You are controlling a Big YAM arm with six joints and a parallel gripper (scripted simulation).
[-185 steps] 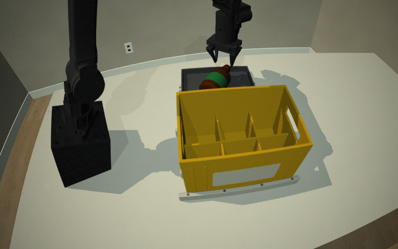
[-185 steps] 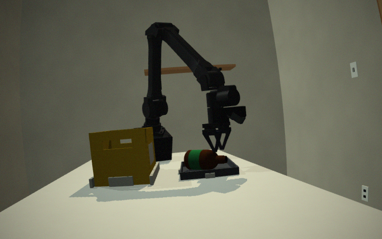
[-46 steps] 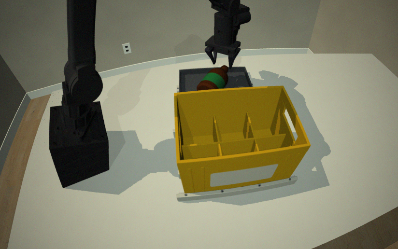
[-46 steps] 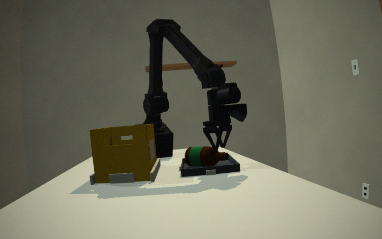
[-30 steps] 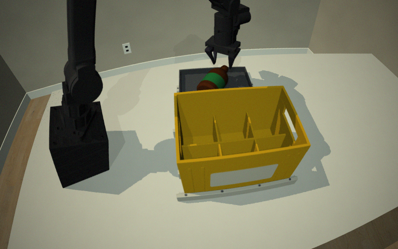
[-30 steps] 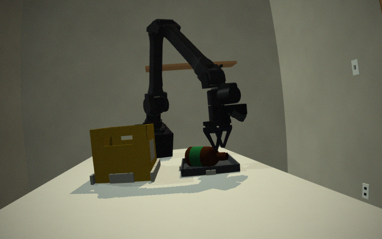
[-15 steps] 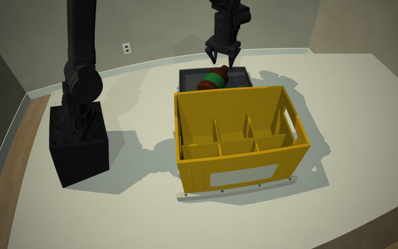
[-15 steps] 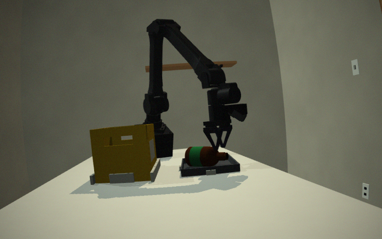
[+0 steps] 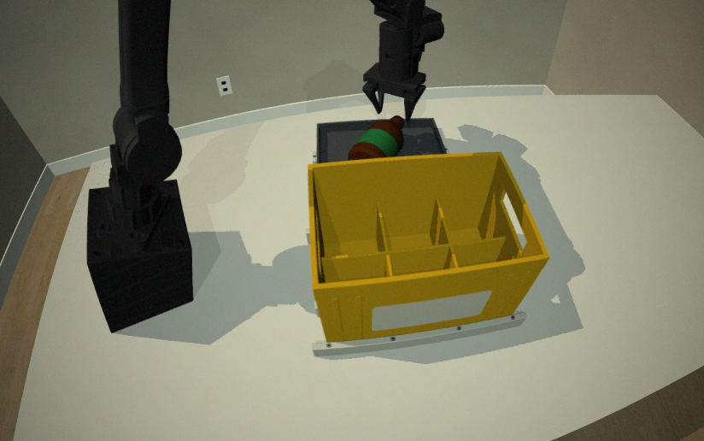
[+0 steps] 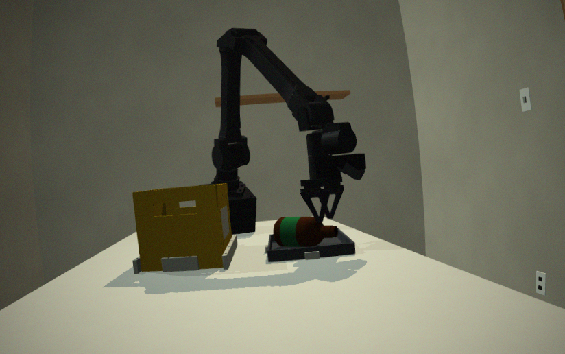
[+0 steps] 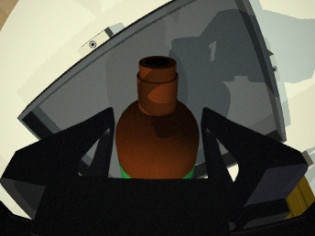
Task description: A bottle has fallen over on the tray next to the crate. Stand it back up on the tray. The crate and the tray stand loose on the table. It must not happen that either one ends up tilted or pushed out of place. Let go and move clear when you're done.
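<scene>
The bottle is 4 cm to the right of my hand, 4 cm below it and 2 cm behind it. The rest, counted from my hand: tray (6 cm below, 5 cm to the right, 2 cm behind); then yellow crate (33 cm to the right, 3 cm ahead, 1 cm above).
</scene>
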